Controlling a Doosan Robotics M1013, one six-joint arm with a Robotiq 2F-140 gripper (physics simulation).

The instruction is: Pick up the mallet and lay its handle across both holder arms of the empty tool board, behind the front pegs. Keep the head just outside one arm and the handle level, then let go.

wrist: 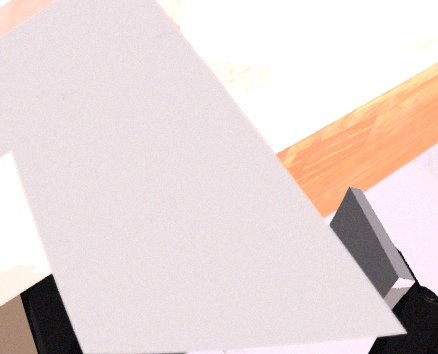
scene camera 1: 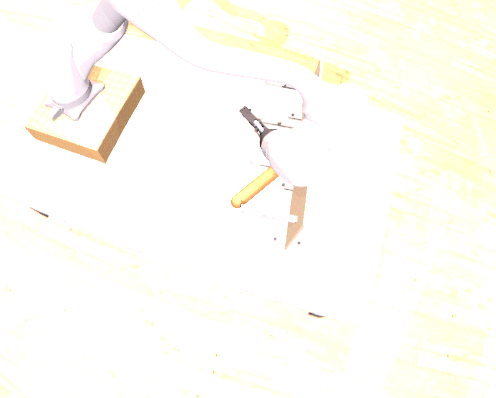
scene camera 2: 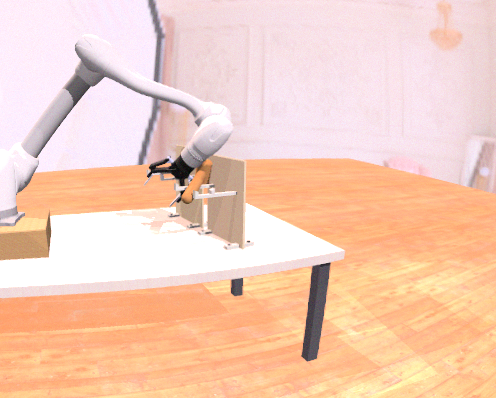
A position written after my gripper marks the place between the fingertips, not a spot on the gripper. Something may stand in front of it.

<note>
My gripper point(scene camera 2: 157, 194) is open and holds nothing. Also in view: an orange mallet point(scene camera 1: 268, 176). Further things: a tool board point(scene camera 2: 226, 192).
My gripper shows as well in the wrist view point(wrist: 232, 181). The wrist view misses the orange mallet: it is out of frame.
</note>
